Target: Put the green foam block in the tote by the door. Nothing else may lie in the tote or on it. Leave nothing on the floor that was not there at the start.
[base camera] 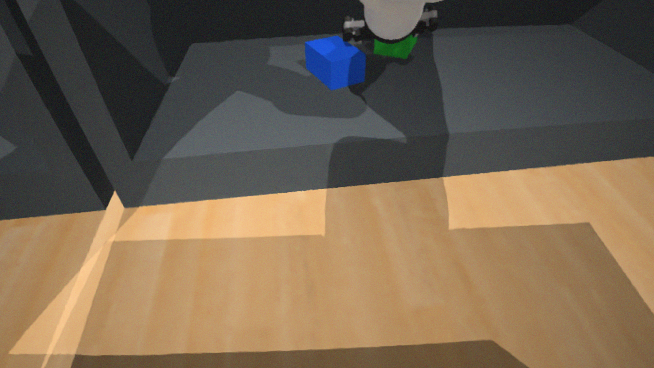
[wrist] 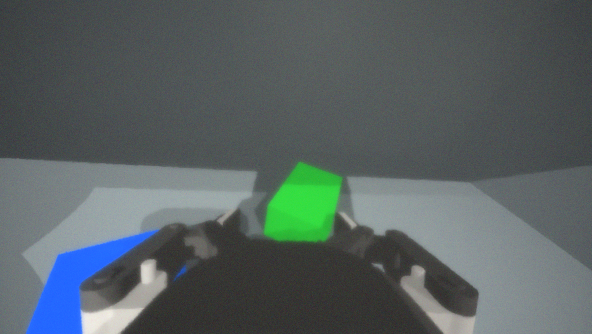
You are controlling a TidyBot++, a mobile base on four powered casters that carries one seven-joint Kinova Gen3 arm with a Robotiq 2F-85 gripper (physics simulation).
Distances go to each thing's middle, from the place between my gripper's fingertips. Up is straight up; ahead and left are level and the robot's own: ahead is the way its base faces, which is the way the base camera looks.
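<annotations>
With my hand as the place to count from, the green foam block (wrist: 303,209) is 3 cm to the right of it, 4 cm ahead of it and 2 cm below it. The blue block (base camera: 336,63) is 9 cm to the left of my hand and 7 cm behind it, and it sits 2 cm below.
</annotations>
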